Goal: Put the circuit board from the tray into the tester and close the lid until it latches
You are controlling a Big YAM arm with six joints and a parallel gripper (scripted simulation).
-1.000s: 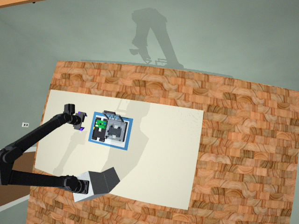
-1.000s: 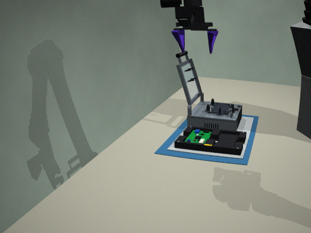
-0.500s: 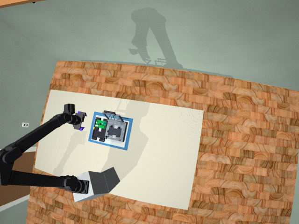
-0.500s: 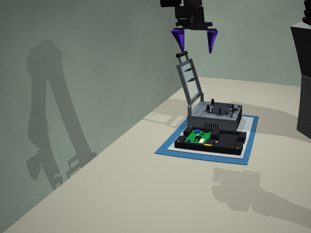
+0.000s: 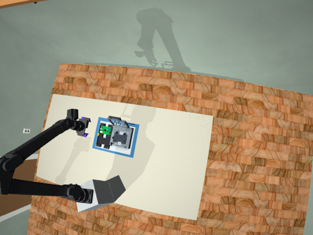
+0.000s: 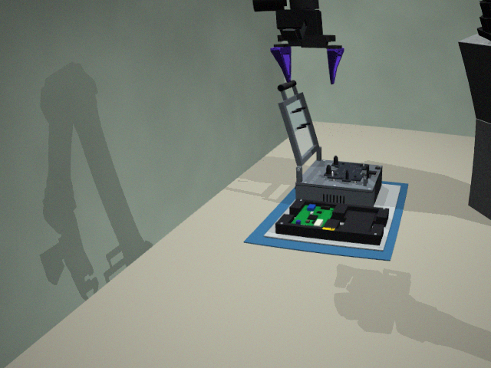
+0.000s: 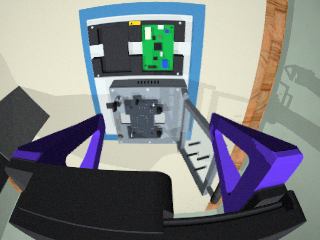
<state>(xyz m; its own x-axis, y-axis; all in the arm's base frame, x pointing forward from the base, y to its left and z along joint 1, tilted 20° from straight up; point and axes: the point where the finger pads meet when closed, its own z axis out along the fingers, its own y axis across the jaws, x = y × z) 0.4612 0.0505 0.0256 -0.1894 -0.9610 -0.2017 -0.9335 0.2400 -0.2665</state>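
Now: hand 290 mm above the green circuit board. The rest, counted from my hand: tester: 190 mm below, 130 mm to the right, 30 mm behind; tester lid: 180 mm to the right, 120 mm below, 50 mm ahead; tester plate: 240 mm below, 150 mm to the right, 60 mm behind.
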